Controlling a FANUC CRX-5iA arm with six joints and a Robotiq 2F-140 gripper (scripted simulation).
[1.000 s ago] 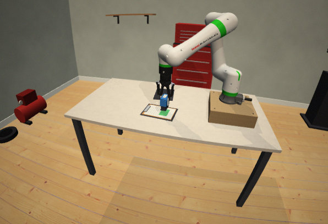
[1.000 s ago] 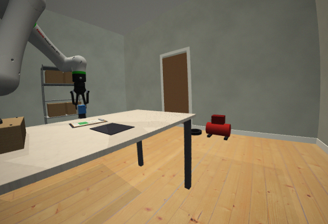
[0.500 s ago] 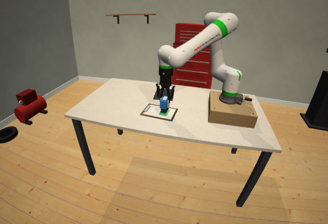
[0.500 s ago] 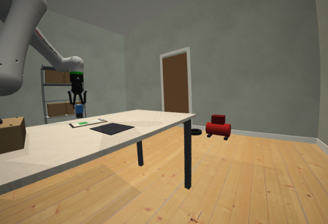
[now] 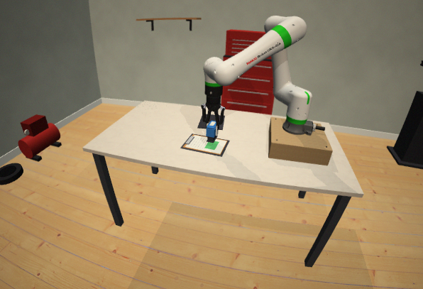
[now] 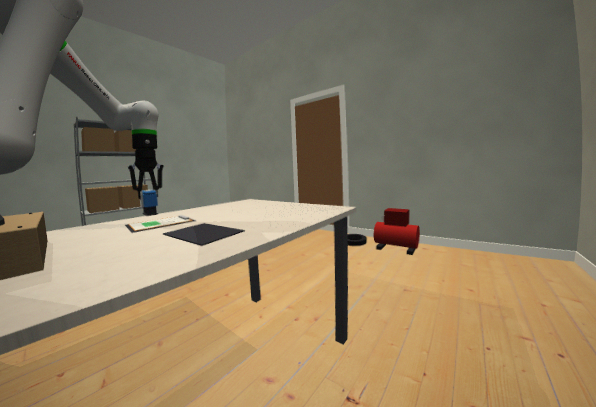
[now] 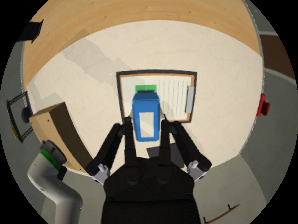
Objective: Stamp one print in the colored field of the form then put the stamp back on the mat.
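Right now the dark mat is 100 mm ahead of my hand, 300 mm to the right of it and 110 mm below it. Also, from my hand: blue stamp 20 mm below.
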